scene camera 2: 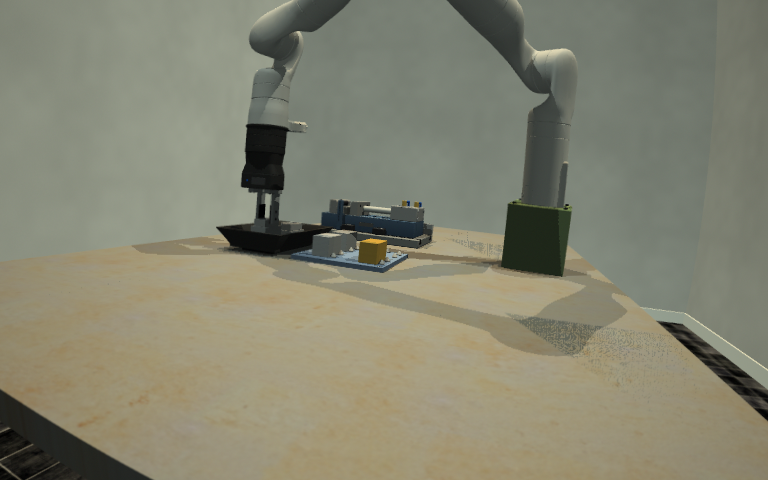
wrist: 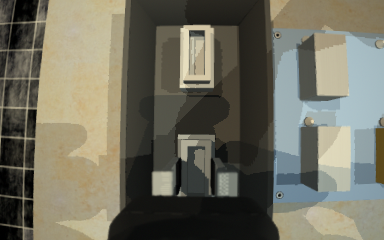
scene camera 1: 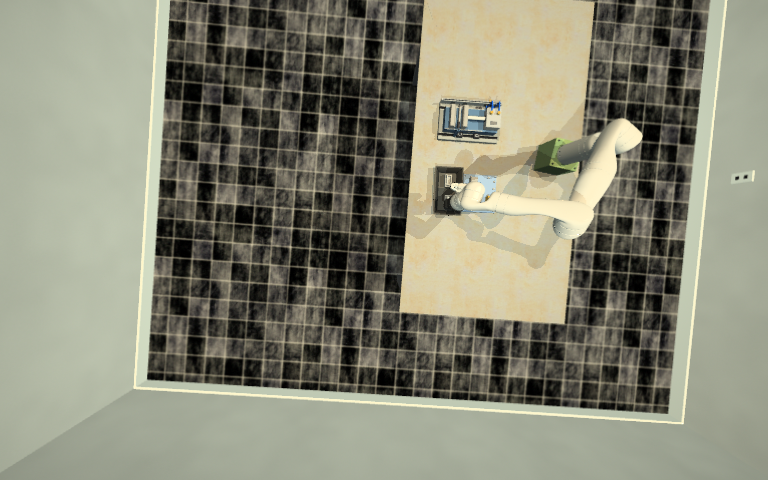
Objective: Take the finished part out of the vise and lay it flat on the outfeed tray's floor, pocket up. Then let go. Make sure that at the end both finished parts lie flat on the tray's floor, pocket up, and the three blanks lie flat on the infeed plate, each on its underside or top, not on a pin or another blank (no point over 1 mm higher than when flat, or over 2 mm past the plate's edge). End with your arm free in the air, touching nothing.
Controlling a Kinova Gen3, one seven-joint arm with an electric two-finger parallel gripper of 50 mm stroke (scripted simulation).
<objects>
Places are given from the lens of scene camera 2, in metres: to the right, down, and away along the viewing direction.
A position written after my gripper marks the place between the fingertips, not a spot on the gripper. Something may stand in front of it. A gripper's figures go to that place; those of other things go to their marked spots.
my gripper [scene camera 2: 266, 222]: -0.23, -0.03, 0.80
blue vise [scene camera 2: 407, 229]: 0.06, -0.03, 1.08
</objects>
